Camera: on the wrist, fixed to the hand. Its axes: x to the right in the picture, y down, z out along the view.
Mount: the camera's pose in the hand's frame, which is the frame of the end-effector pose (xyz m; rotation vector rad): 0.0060 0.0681 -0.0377 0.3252 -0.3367 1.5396
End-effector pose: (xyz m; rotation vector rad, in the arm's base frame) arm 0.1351 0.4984 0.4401 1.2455 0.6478 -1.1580
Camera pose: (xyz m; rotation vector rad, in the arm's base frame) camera 0.2073 0.5261 0.4510 1.2789 -0.7543 -0.1045
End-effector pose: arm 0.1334 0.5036 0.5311 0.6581 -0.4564 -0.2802
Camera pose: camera 0.1643 0.5726 0.5504 0.4118 -1.2080 1.1791
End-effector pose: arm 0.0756 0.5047 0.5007 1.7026 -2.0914 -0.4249
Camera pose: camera 0.0350 0.5138 0.5668 -0.2654 -3.0363 0.1600
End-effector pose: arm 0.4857 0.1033 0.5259 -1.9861 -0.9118 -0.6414
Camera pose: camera 0.5393 0.0472 0.5172 -1.8580 0.4624 0.6780
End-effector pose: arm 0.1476 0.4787 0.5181 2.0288 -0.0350 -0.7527
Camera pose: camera 0.1902 0.4677 0.5826 1.4729 -1.7489 -0.0301
